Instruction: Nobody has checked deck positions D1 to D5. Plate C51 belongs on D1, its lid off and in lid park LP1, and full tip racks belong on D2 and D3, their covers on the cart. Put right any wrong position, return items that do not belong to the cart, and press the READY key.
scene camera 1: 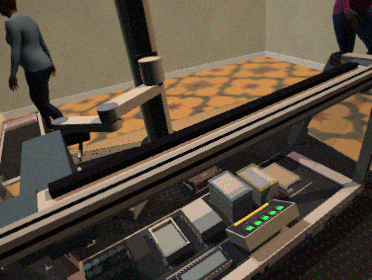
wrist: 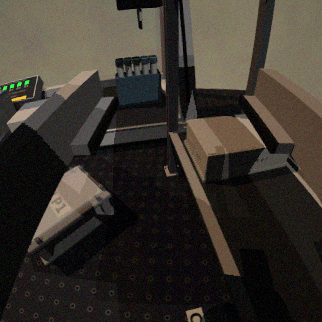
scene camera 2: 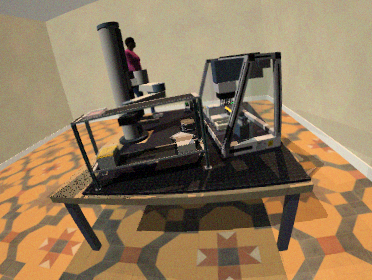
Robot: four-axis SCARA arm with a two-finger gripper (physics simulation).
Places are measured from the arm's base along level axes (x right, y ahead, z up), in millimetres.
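Where they show: gripper, fingertip midpoint: (wrist: pixel 178 83) (scene camera 2: pixel 161 117); arm's base, link origin: (scene camera 2: pixel 134 138).
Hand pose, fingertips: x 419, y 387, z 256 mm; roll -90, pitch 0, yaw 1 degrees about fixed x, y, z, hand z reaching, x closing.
Each offset is from my fingertips to the centre of the thing. "*": to the spot under its first point.
My gripper (scene camera 1: pixel 80 152) (wrist: pixel 178 83) is empty. Its two fingers stand wide apart, above the dark mat near the cart (wrist: pixel 207 215). The lid park LP1 @(* dx -167, dy +43, dz -185 mm) (wrist: pixel 60 207) stands at the left below the fingers; a thin clear-edged lid seems to lie on it. On the deck in scene camera 1, a blue-rimmed tip rack (scene camera 1: pixel 230 187) stands beside a yellow-rimmed tip rack (scene camera 1: pixel 257 178). A flat pale plate (scene camera 1: pixel 281 175) lies behind them. Deck labels and the READY key cannot be read. A yellow-topped rack @(dx +179, dy -261, dz -85 mm) (scene camera 2: pixel 107 152) and a pale box @(dx +85, dy +117, dz -122 mm) (scene camera 2: pixel 188 146) (wrist: pixel 225 142) stand on the cart.
A status panel with green lights (scene camera 1: pixel 262 222) (wrist: pixel 22 89) stands at the deck front. A blue tube holder @(* dx -97, dy +396, dz -149 mm) (wrist: pixel 138 89), a grey block @(dx -395, dy +316, dz -170 mm) (scene camera 1: pixel 202 217) and an open tray @(dx -274, dy +341, dz -176 mm) (scene camera 1: pixel 170 237) are also there. A cart post @(dx -6, dy +184, dz -68 mm) (wrist: pixel 171 100) rises in front of the gripper. People stand behind.
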